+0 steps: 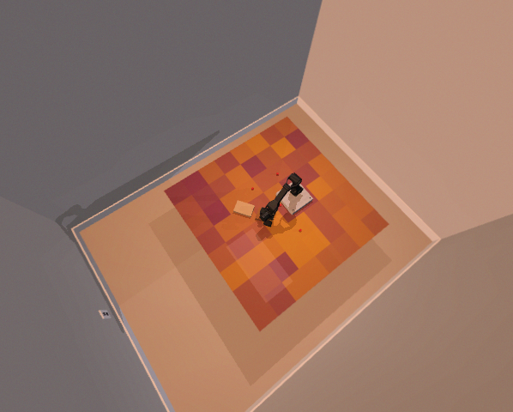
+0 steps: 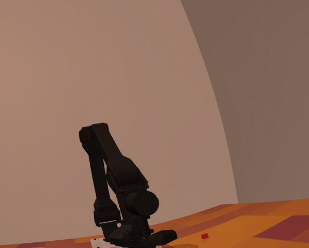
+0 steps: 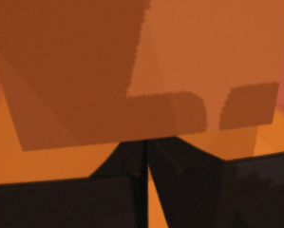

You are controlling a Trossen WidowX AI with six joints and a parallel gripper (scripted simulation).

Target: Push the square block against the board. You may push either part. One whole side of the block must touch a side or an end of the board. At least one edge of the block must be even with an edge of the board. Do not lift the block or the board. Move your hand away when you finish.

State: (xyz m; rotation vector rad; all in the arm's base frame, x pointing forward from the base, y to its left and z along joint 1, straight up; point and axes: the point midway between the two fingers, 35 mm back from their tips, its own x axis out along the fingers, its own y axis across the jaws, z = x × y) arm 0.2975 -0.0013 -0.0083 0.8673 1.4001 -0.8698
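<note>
The square block is 20 mm ahead of my gripper tip, 50 mm to the right of it and 10 mm above it. Also, from my gripper tip: tan board (90 mm ahead, 200 mm to the right, 10 mm above).
</note>
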